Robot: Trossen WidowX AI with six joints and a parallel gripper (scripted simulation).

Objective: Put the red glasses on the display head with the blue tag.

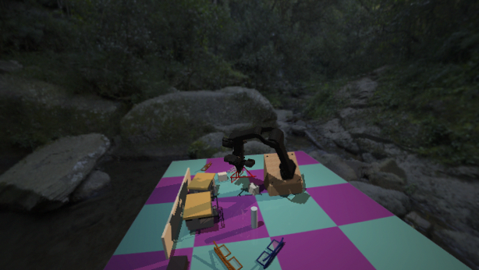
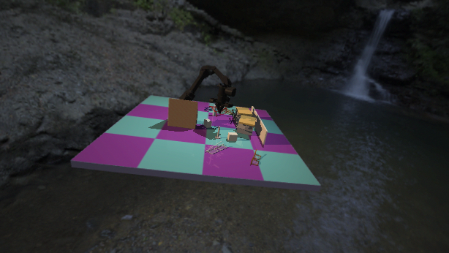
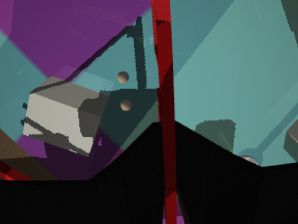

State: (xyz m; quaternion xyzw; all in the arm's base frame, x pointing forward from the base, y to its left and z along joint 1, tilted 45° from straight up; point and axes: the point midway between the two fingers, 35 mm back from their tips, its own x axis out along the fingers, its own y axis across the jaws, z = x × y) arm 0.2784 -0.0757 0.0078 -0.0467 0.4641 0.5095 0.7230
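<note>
Right now my gripper tip is 2 cm past the red glasses, 5 cm to the right of it and 1 cm below it. Also, from my gripper tip: tall pale board (34 cm ahead, 10 cm to the left, 7 cm below).
</note>
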